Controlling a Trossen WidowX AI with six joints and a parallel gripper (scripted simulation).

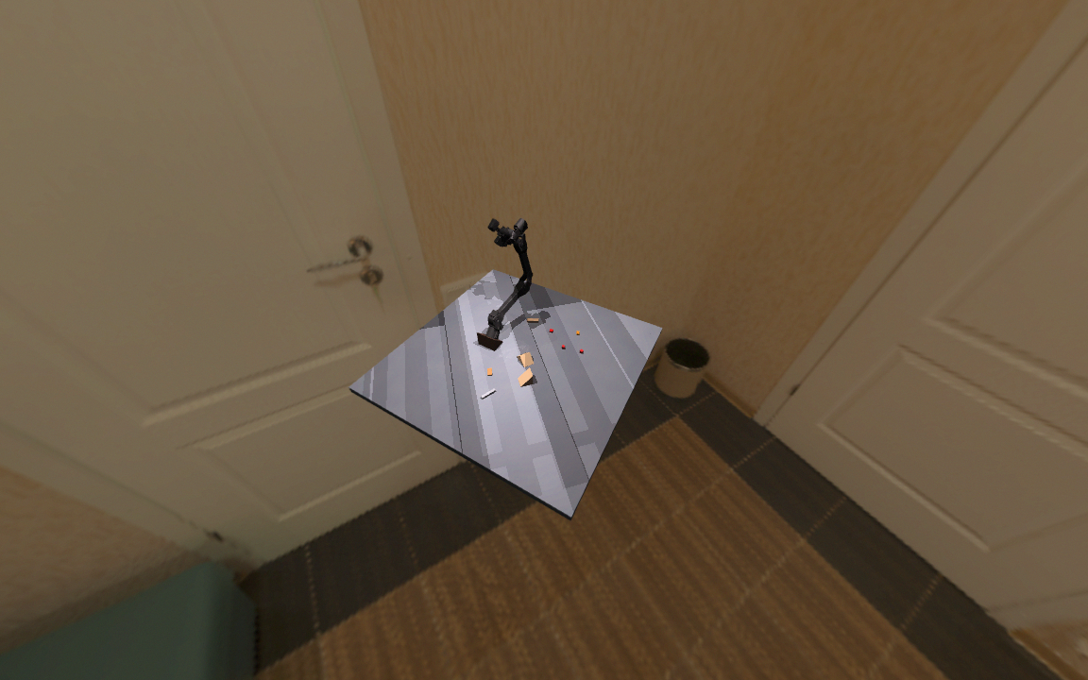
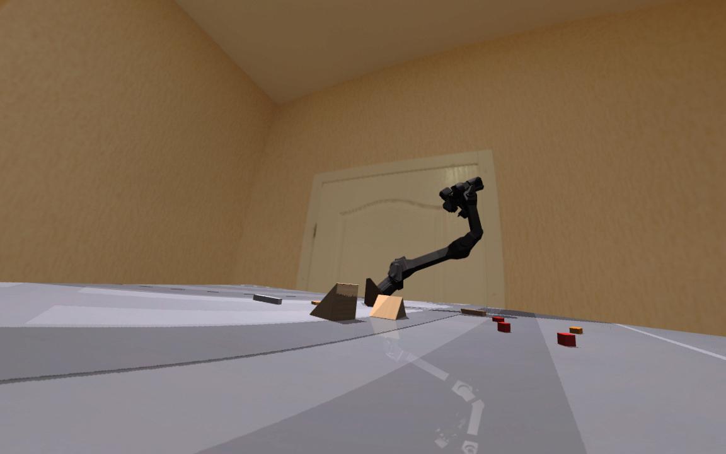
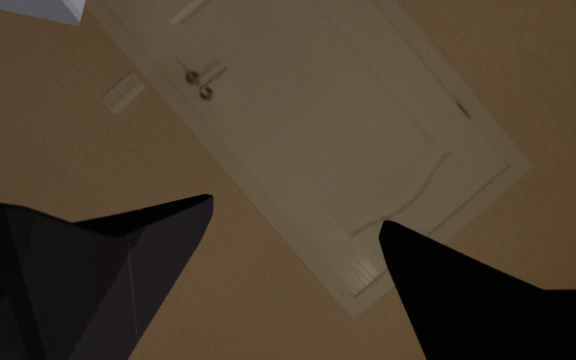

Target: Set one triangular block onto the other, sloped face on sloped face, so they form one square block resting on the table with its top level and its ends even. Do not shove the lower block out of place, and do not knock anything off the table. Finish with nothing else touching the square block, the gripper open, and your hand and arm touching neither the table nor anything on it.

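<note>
The block is 480 mm to the right of my gripper tip, 460 mm below it and 410 mm ahead of it. The rest, counted from my gripper tip: dark bar: 780 mm to the right, 480 mm below, 330 mm ahead; then flat tan bar: 480 mm below, 320 mm ahead, 160 mm to the right; then orange piece: 620 mm ahead, 480 mm below, 150 mm to the right.
</note>
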